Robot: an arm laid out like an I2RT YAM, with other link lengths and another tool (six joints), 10 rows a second.
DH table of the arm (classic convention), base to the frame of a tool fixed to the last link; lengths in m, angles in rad. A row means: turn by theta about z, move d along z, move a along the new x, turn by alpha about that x. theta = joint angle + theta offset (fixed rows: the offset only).
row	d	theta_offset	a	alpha
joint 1	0.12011	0	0.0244	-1.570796
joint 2	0	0	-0.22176	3.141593
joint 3	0	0.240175	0.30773	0
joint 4	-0.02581	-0.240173	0.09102	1.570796
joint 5	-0.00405	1.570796	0	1.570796
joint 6	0.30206	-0.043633	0.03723	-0.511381
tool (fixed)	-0.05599	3.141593	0	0
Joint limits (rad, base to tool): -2.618..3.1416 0..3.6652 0..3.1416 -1.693..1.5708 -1.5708..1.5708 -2.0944..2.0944
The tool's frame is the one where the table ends.
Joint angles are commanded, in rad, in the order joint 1, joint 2, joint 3, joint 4, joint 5, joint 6. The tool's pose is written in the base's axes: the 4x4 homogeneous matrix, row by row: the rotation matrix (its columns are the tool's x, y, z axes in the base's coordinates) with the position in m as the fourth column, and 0 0 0 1 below. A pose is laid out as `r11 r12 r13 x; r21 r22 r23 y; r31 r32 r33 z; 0 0 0 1`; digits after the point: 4 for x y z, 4 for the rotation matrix.
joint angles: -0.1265, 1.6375, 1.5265, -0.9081, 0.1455, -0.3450
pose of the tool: -0.1348 0.9908 0.0129 0.5498; 0.9402 0.1321 -0.3141 -0.1049; -0.3129 -0.0302 -0.9493 0.1159; 0 0 0 1
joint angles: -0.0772, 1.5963, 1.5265, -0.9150, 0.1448, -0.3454
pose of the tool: -0.1708 0.9834 0.0610 0.5523; 0.9315 0.1814 -0.3152 -0.0774; -0.3210 0.0030 -0.9471 0.1363; 0 0 0 1
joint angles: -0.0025, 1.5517, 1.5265, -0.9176, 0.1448, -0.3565
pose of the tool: -0.2349 0.9639 0.1253 0.5549; 0.9120 0.2631 -0.3148 -0.0355; -0.3364 0.0404 -0.9409 0.1595; 0 0 0 1
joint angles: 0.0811, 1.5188, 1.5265, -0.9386, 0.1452, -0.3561
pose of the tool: -0.3057 0.9382 0.1622 0.5492; 0.8896 0.3421 -0.3025 0.0103; -0.3393 0.0519 -0.9393 0.1719; 0 0 0 1
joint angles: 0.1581, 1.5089, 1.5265, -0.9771, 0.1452, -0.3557
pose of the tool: -0.3824 0.9103 0.1583 0.5368; 0.8622 0.4132 -0.2932 0.0509; -0.3323 0.0244 -0.9429 0.1681; 0 0 0 1
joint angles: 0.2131, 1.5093, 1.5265, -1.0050, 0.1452, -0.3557
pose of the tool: -0.4383 0.8865 0.1481 0.5263; 0.8379 0.4626 -0.2897 0.0789; -0.3253 -0.0029 -0.9456 0.1616; 0 0 0 1
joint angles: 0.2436, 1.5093, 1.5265, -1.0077, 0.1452, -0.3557
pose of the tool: -0.4645 0.8720 0.1544 0.5230; 0.8239 0.4895 -0.2856 0.0947; -0.3247 -0.0055 -0.9458 0.1610; 0 0 0 1
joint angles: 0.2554, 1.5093, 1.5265, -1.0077, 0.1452, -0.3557
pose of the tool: -0.4742 0.8662 0.1578 0.5218; 0.8184 0.4997 -0.2838 0.1009; -0.3247 -0.0055 -0.9458 0.1610; 0 0 0 1
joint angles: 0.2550, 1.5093, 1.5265, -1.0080, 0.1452, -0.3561
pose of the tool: -0.4742 0.8662 0.1575 0.5218; 0.8183 0.4997 -0.2841 0.1007; -0.3248 -0.0059 -0.9458 0.1609; 0 0 0 1
